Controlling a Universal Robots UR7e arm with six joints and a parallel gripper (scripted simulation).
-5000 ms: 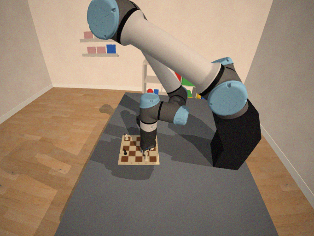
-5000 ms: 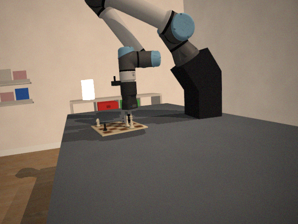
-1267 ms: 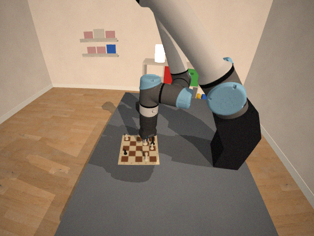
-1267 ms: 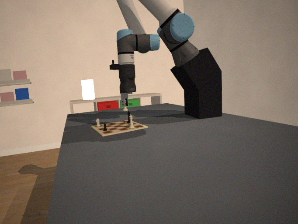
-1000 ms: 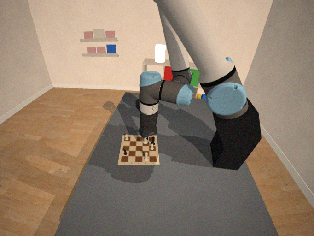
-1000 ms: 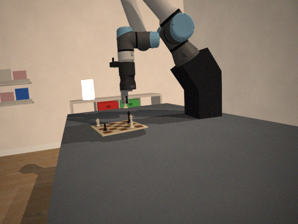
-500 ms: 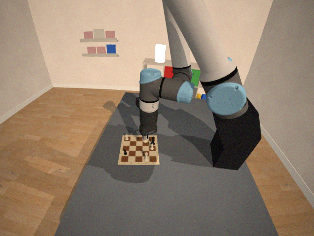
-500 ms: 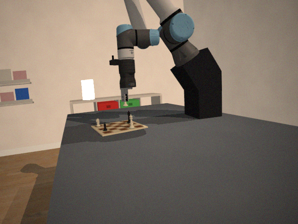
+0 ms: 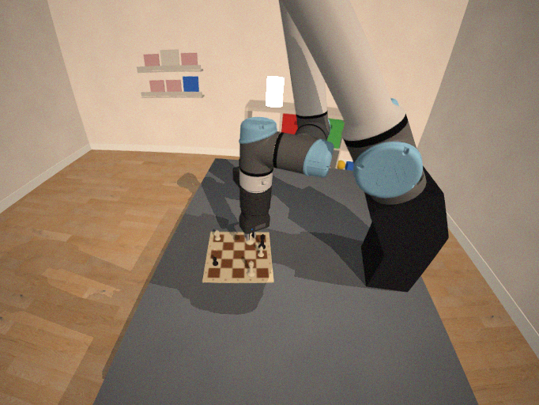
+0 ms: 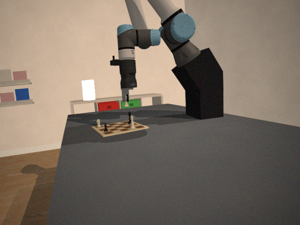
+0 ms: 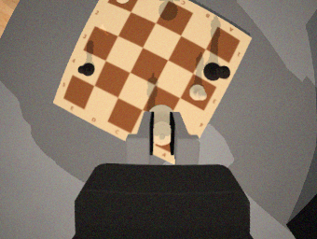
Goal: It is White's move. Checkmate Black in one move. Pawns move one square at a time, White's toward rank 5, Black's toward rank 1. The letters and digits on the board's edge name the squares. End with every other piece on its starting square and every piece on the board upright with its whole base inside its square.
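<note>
My gripper is now 30 mm past the black king, 80 mm to the left of it and 110 mm above it. From my hand the other things lie so: chessboard (40 mm ahead, 30 mm to the right, 140 mm below); black pawn (110 mm ahead, 20 mm to the left, 130 mm below).
</note>
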